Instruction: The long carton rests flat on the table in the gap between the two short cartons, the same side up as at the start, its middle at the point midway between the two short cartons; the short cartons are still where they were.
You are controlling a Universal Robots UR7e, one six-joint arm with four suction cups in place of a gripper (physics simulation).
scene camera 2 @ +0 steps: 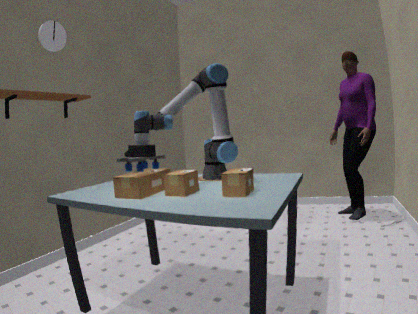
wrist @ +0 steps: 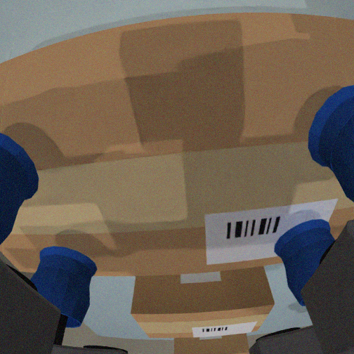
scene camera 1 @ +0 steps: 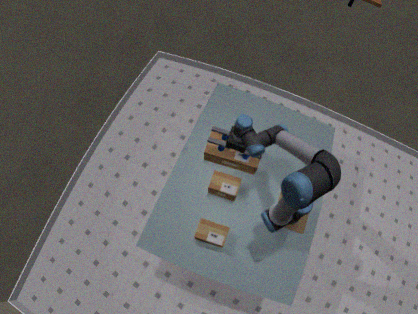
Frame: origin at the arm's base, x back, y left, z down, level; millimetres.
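Seen in the pictures: hand, its tool point: (scene camera 2: pixel 142 169); arm's base, origin of its link: (scene camera 2: pixel 215 177).
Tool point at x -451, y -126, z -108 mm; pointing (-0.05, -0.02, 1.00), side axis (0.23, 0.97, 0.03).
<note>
Offsets run from my tool point to a thing's middle. Level surfaces: height alone.
The long carton {dx +0, dy +1, dz +65 mm} (scene camera 1: pixel 215 157) (scene camera 2: pixel 130 186) (wrist: pixel 85 100) lies flat on the table {dz +115 mm} (scene camera 1: pixel 175 215) (scene camera 2: pixel 210 205), its label at one end of the top. One short carton {dx +58, dy +203, dz +65 mm} (scene camera 1: pixel 218 181) (scene camera 2: pixel 181 183) (wrist: pixel 200 295) stands beside it. The other short carton {dx +136, dy +460, dz +65 mm} (scene camera 1: pixel 207 229) (scene camera 2: pixel 236 184) (wrist: pixel 210 345) stands farther along; part of it shows in the wrist view. The long carton is outside the gap between them. My gripper (scene camera 1: pixel 234 146) (scene camera 2: pixel 142 166) (wrist: pixel 177 215) is open, its blue cups low over the long carton's top with a small space visible below them. The arm hides part of the carton in scene camera 1.
The arm's base stands on a wooden board (scene camera 1: pixel 298 224) at the table's side. A person in a purple top (scene camera 2: pixel 357 100) stands on the floor away from the table. A shelf (scene camera 2: pixel 45 95) and a clock (scene camera 2: pixel 52 36) are on the wall.
</note>
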